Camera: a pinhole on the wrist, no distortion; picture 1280 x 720 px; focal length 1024.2 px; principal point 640.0 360.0 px. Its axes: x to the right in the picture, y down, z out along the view. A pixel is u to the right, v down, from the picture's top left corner.
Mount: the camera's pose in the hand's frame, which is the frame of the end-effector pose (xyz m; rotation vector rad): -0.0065 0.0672 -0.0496 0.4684 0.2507 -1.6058
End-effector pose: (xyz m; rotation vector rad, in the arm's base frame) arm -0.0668 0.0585 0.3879 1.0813 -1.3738 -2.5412
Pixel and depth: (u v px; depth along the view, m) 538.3 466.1 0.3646
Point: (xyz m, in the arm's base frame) -0.2120 0.3139 0.4591
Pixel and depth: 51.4 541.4 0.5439
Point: -0.4602 0.4058 0.6637
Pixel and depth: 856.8 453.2 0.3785
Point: -0.1521 0.3554 0.3673
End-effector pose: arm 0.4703 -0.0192 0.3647 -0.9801 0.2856 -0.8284
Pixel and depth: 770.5 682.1 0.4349
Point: 0.6069 0.0855 0.7055
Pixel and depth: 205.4 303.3 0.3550
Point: 0.6315 0.2533 0.4944
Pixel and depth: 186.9 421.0 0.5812
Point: 0.7866 0.3912 0.6440
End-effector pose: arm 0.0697 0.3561 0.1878 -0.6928 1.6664 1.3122
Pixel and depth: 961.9 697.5 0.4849
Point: 0.3807 0.5963 -0.0333
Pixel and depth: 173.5 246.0 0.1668
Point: 0.0751 0.4946 0.2521
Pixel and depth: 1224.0 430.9 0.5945
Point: 0.6156 0.5265 -0.0039
